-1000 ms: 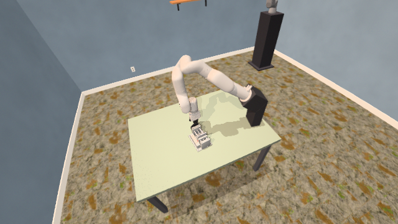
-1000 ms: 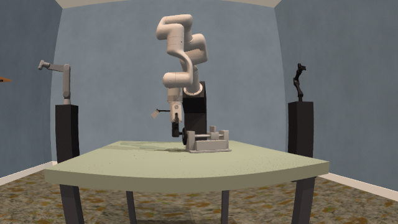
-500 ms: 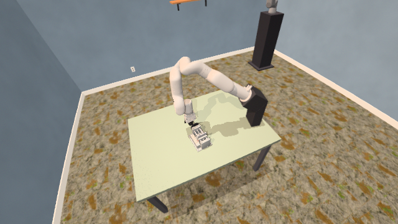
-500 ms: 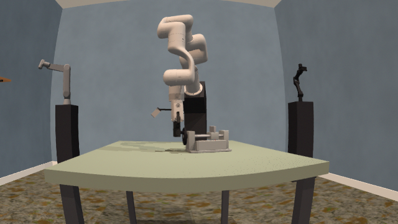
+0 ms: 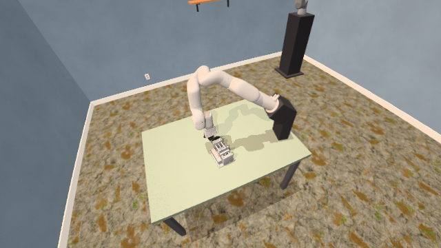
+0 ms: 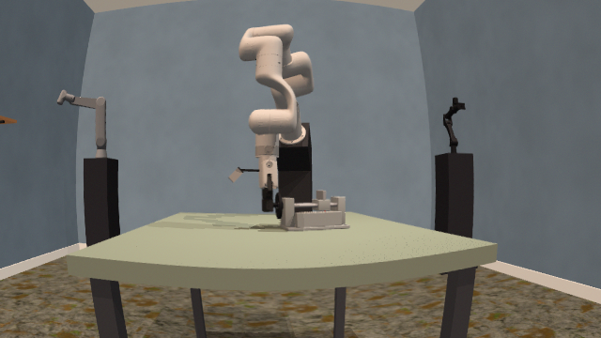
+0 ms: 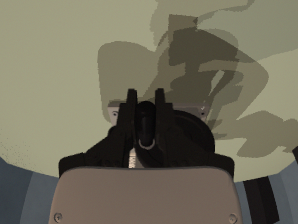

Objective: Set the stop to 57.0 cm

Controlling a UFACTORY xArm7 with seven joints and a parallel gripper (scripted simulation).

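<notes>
The black handwheel lies 20 mm to the left of my hand and 10 mm behind it. Also, from my hand: grey stop block: 180 mm to the left, 40 mm behind, 10 mm above.
</notes>
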